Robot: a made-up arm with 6 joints. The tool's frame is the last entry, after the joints.
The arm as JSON. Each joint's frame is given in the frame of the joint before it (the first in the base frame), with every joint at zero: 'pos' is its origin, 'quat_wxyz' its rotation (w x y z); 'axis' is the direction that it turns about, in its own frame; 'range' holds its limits. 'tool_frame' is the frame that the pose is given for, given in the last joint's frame.
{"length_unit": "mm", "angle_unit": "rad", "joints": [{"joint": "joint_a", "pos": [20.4, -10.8, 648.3], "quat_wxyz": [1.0, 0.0, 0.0, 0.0], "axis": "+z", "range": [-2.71, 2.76]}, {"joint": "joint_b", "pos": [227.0, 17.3, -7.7], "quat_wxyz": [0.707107, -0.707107, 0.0, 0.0], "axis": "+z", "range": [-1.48, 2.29]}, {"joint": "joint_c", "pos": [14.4, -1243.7, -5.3], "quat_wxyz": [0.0, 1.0, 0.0, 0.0], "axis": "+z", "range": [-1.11, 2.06]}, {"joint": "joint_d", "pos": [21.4, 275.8, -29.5], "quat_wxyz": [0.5, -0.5, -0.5, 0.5], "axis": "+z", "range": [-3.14, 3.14]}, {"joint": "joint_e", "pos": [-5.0, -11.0, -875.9], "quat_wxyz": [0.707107, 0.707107, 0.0, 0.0], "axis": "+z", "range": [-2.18, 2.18]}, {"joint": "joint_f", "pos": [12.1, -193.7, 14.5], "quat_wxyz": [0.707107, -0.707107, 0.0, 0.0], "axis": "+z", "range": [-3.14, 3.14]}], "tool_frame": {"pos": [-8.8, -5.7, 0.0], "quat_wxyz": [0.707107, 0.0, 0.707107, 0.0]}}
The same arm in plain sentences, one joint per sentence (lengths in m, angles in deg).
The arm has six revolute joints in a row. What follows holds with every joint at zero, and every direction is one of the base frame's. The first joint is mounted 0.0204 m along +x and 0.0108 m along -y and 0.6483 m along +z from the base frame's origin and turns about +z, from -155.27 to 158.14 deg. The second joint is mounted 0.227 m along +x and 0.0173 m along +y and 0.0077 m along -z from the first joint and turns about +y, from -84.8 to 131.21 deg. The third joint is mounted 0.0144 m along +x and 0.0053 m along -y and 1.2437 m along +z from the second joint and turns about -y, from -63.6 to 118.03 deg. The fourth joint is mounted 0.0214 m along +x and 0.0295 m along +y and 0.2758 m along +z from the third joint and turns about -x, from -179.91 to 179.91 deg. The fifth joint is mounted 0.8759 m along +x and 0.011 m along -y and 0.005 m along -z from the fourth joint and turns about -y, from -124.9 to 124.9 deg. The sixth joint is mounted 0.1937 m along +x and 0.0145 m along -y and 0.0121 m along +z from the fifth joint and turns about -x, from -179.91 to 179.91 deg. The tool frame, which is the frame that the pose is given for, is mounted 0.0057 m along -y and 0.0088 m along -z from the sixth joint; its axes are parallel to the base frame's.
